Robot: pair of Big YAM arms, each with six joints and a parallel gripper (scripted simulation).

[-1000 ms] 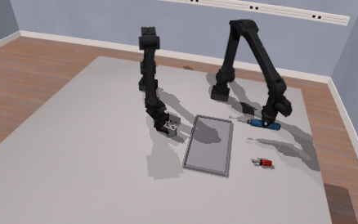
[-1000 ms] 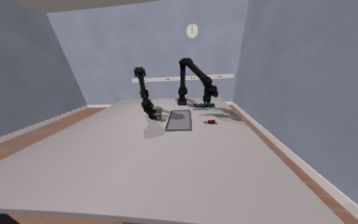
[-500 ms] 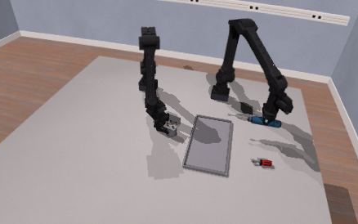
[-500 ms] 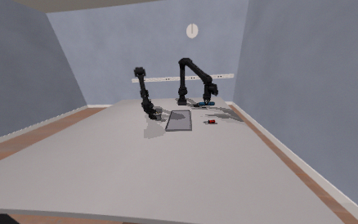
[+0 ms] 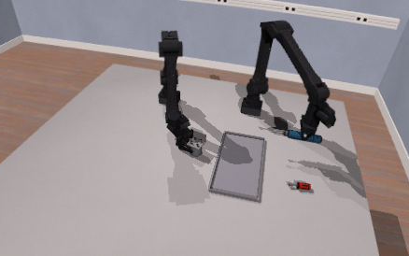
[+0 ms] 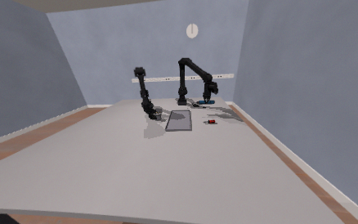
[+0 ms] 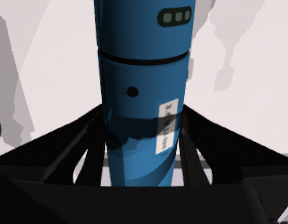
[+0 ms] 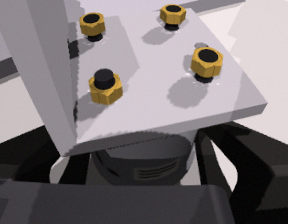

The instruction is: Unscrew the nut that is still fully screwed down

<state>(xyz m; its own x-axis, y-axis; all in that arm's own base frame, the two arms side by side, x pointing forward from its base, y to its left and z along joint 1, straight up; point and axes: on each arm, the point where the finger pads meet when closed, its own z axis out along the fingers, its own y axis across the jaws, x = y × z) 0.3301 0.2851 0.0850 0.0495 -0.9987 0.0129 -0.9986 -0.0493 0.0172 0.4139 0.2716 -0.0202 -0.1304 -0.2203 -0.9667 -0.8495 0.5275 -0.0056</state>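
My right hand is 5 cm below the grey bracket. Also, from my right hand: flat grey tray 22 cm to the left, 3 cm ahead, 2 cm below; nut 5 cm above, 2 cm to the right, 1 cm ahead; grey tip 38 cm to the left, 11 cm above, 8 cm behind.
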